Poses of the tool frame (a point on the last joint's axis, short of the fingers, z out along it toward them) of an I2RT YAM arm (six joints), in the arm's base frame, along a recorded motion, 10 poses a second.
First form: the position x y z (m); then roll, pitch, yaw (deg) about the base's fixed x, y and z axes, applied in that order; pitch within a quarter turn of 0, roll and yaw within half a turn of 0.
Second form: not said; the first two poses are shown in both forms.
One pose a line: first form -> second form
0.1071, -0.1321, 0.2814, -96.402, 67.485, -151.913 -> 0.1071, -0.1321, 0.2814, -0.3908, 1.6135, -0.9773
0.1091, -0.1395, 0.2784, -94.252, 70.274, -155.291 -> 0.1091, -0.1395, 0.2784, -0.3434, 1.5958, -1.0697
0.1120, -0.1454, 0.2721, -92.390, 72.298, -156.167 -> 0.1120, -0.1454, 0.2721, -0.3087, 1.5835, -1.1151
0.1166, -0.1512, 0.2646, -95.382, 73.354, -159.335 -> 0.1166, -0.1512, 0.2646, -0.2893, 1.5977, -1.1201
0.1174, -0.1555, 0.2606, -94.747, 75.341, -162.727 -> 0.1174, -0.1555, 0.2606, -0.2550, 1.5917, -1.1892
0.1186, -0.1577, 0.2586, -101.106, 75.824, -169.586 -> 0.1186, -0.1577, 0.2586, -0.2430, 1.6180, -1.2010
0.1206, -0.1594, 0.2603, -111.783, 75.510, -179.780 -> 0.1206, -0.1594, 0.2603, -0.2355, 1.6638, -1.1978
